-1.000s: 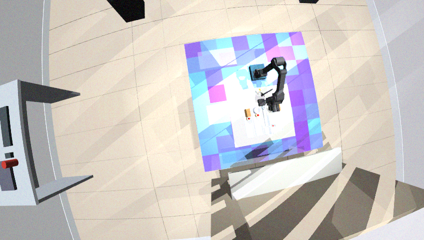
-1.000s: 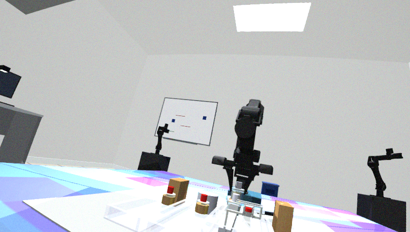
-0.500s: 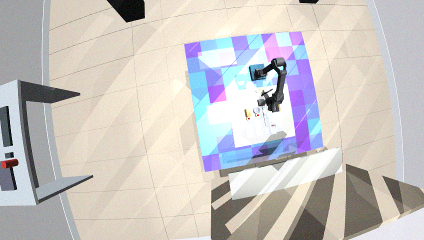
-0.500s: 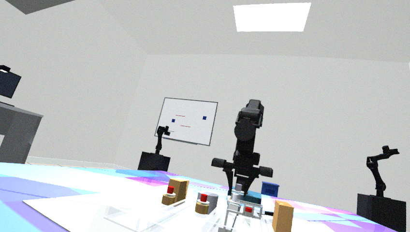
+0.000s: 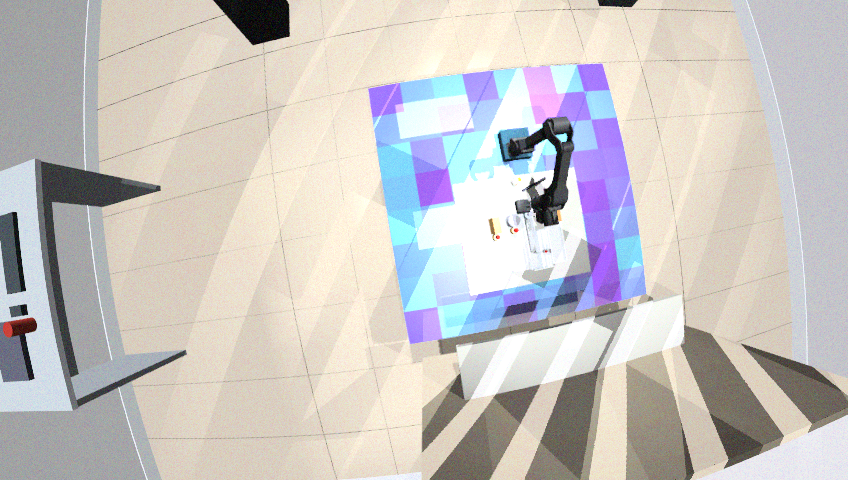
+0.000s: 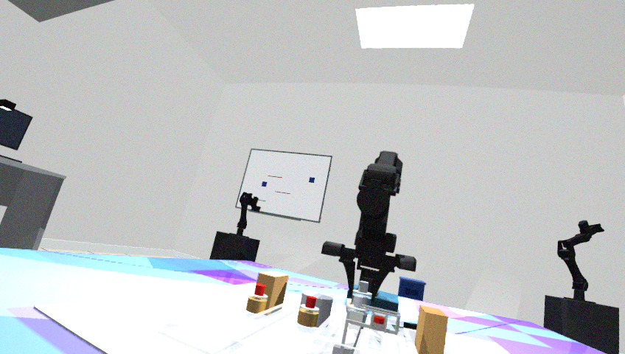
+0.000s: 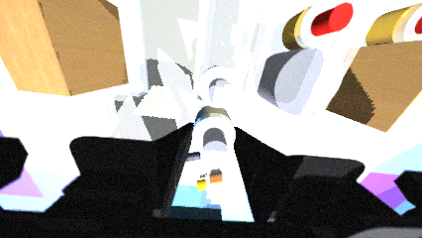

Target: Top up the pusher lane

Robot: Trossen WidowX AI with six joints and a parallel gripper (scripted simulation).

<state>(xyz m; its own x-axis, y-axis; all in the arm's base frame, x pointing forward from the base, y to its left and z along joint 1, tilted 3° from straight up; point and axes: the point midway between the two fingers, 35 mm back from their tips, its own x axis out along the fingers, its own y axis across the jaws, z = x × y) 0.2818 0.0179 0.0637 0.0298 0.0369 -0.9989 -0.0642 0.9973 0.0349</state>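
The grey block is 8 cm to the right of my gripper tip, 6 cm ahead of it and 3 cm below it. Also, from my gripper tip: pusher lane: 18 cm ahead, 4 cm to the left, 4 cm below; then small red part: 22 cm ahead, 5 cm to the left, 1 cm above.
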